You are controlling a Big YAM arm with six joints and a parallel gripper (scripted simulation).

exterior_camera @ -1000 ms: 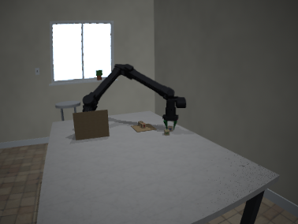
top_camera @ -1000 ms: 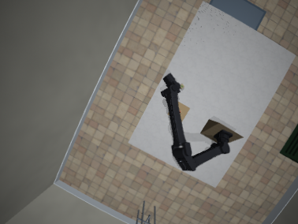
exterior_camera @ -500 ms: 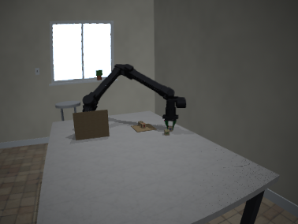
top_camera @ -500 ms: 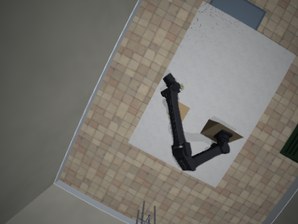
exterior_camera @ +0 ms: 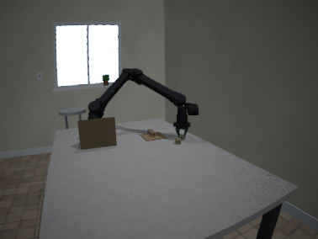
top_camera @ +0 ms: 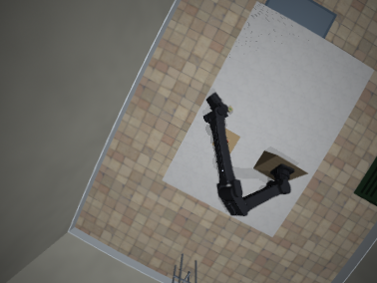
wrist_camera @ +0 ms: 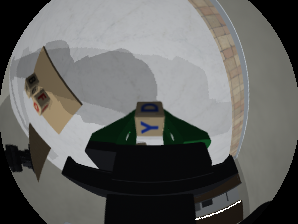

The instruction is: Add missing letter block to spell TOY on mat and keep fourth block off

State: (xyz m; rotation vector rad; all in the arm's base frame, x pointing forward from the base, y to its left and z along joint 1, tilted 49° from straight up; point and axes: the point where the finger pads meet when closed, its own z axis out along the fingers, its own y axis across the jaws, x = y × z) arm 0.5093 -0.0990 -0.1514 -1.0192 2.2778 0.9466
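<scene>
My hand is 13 cm past the mat, 15 cm to the right of it and 1 cm above it.
</scene>
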